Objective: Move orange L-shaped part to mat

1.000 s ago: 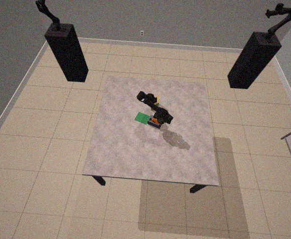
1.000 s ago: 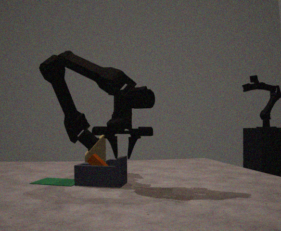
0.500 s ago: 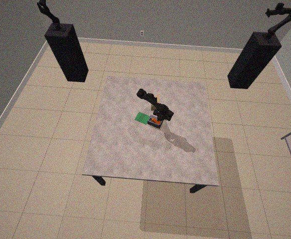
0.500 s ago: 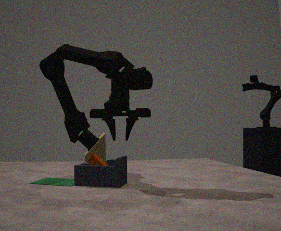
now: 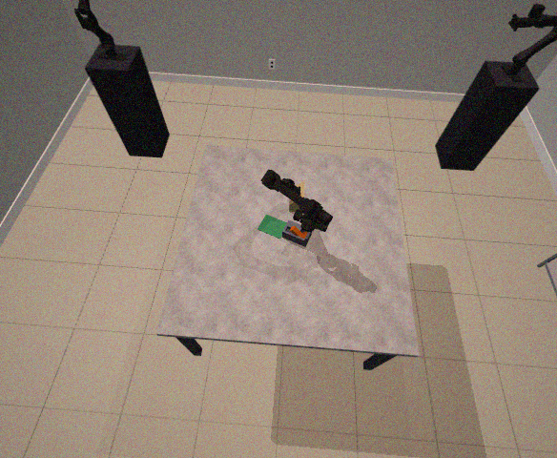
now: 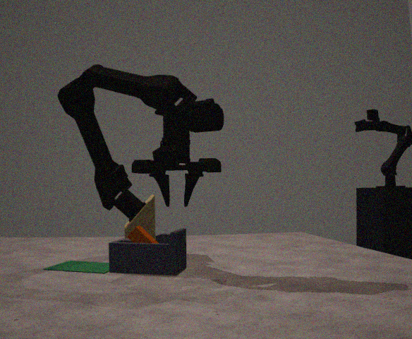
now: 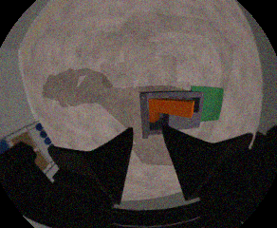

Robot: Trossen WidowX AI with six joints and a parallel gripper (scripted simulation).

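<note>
My gripper tip is 20 mm past the orange L-shaped part, 40 mm to the left of it and 100 mm above it. Round my gripper tip: green mat: 90 mm behind, 200 mm to the right, 160 mm below.
</note>
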